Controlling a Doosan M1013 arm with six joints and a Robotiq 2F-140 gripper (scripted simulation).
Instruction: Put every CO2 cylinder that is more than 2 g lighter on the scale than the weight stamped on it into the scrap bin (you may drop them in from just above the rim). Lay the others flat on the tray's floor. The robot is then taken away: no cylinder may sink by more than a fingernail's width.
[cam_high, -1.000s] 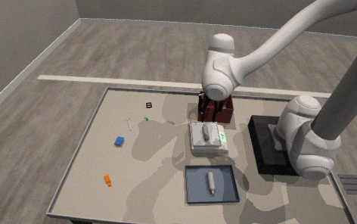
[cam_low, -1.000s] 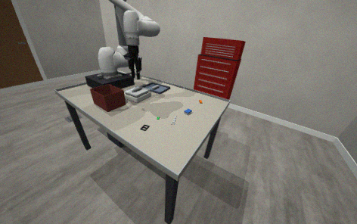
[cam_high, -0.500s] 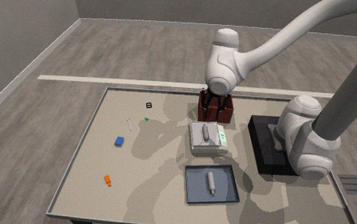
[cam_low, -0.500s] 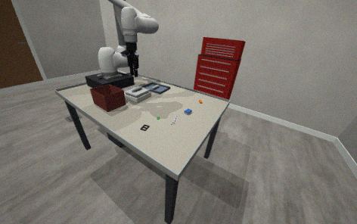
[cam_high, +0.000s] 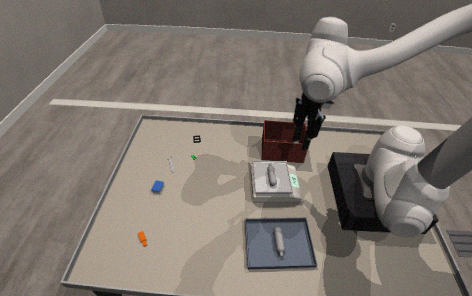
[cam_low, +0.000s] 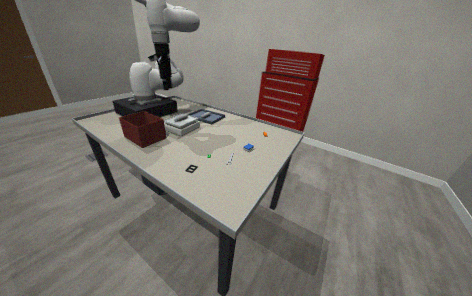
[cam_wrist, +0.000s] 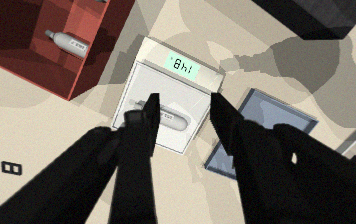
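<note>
Right now my hand is 220 mm above the scale plate, 90 mm short of it and 10 mm to the right of it. From my hand the other things lie so: blue-grey tray 280 mm to the left, 270 mm below, 60 mm ahead; red scrap bin 240 mm below, 210 mm to the right, 20 mm ahead; white scale 240 mm below, 80 mm ahead, 10 mm to the left.
</note>
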